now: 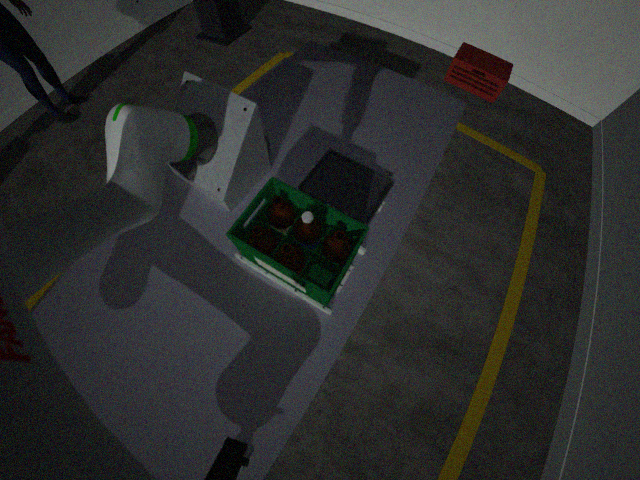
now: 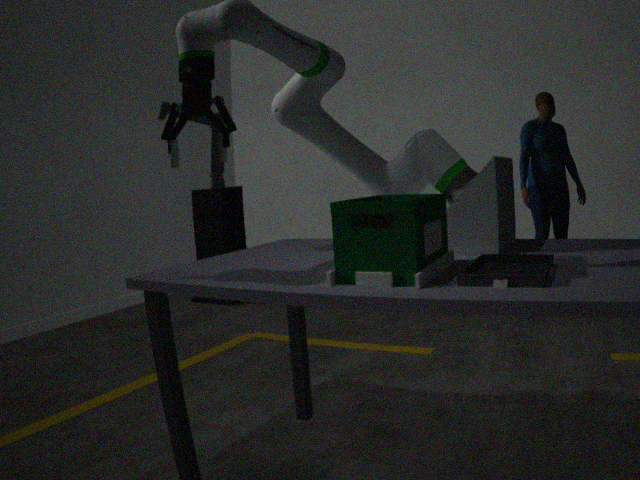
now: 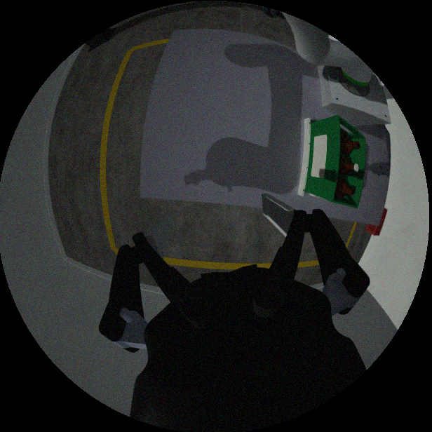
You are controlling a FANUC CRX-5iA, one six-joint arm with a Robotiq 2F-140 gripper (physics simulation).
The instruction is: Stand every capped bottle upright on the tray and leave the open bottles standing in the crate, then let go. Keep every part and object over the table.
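Places are measured from the arm's base along level axes (x right, y back, z down), in millimetres.
Where they show: gripper, fingertip midpoint: (image 2: 198,165); arm's base, link origin: (image 1: 199,139) (image 2: 470,194).
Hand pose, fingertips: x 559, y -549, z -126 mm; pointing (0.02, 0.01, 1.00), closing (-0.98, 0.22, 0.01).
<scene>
Things, the pixels of their top centre, and the offset from my fingertips. "spot": a spot on its surface instead.
- green crate, top centre: (image 2: 393,197) (image 1: 297,230) dx -438, dy +141, dz +109 mm
- middle bottle, top centre: (image 1: 307,216) dx -485, dy +143, dz +121 mm
- row, surface spot: (image 1: 262,240) spot: dx -391, dy +217, dz +156 mm
- black tray, surface spot: (image 2: 516,271) spot: dx -728, dy +136, dz +279 mm
A green crate (image 1: 242,245) (image 2: 372,248) (image 3: 327,190) stands on the table. It holds several brown bottles in two rows of three compartments. The middle bottle (image 1: 308,230) of the row nearer the tray has a white cap. Other bottles (image 1: 280,212) (image 1: 338,245) show no white cap; the two in the other row (image 1: 262,240) (image 1: 289,255) are dark and hard to read. The near corner compartment looks empty. The black tray (image 1: 336,180) (image 2: 516,271) lies beside the crate, with no bottle visible on it. My gripper (image 2: 199,152) (image 3: 217,211) is open and empty, high above the table's end, away from the crate.
White holding strips (image 1: 281,283) (image 2: 373,279) edge the crate. The grey robot mount (image 1: 227,149) (image 2: 480,211) rises behind crate and tray. The table's long edge runs close to both. A red box (image 1: 479,72) and a person (image 2: 547,160) are off the table.
</scene>
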